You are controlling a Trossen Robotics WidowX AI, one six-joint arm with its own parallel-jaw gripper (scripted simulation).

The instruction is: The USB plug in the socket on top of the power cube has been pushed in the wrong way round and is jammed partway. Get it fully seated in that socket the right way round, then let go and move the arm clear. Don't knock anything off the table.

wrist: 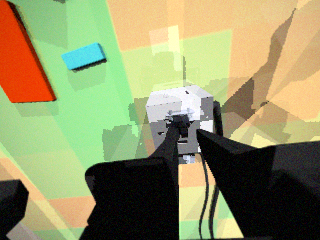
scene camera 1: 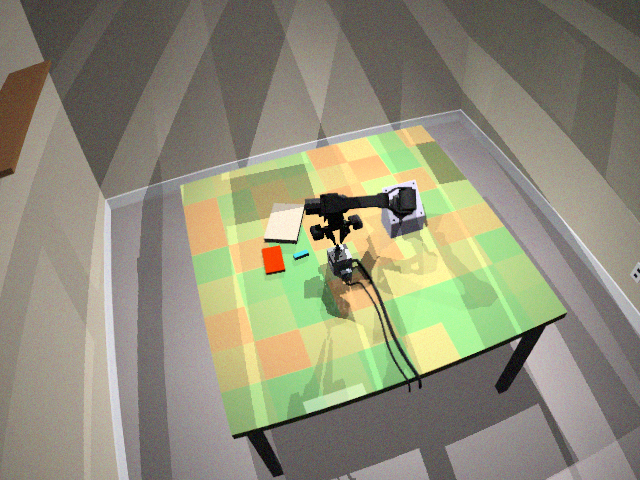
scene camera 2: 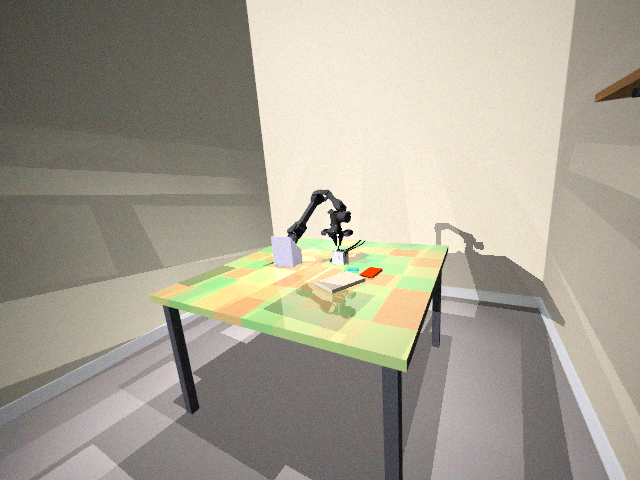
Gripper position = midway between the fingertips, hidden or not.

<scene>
In view: my gripper [scene camera 1: 337, 244], a beige pad [scene camera 1: 284, 223], a cyan block [wrist: 93, 53] and a white power cube [wrist: 160, 102].
My gripper also shows in the wrist view [wrist: 185, 135]. The wrist view misses the beige pad: it is out of frame.
</scene>
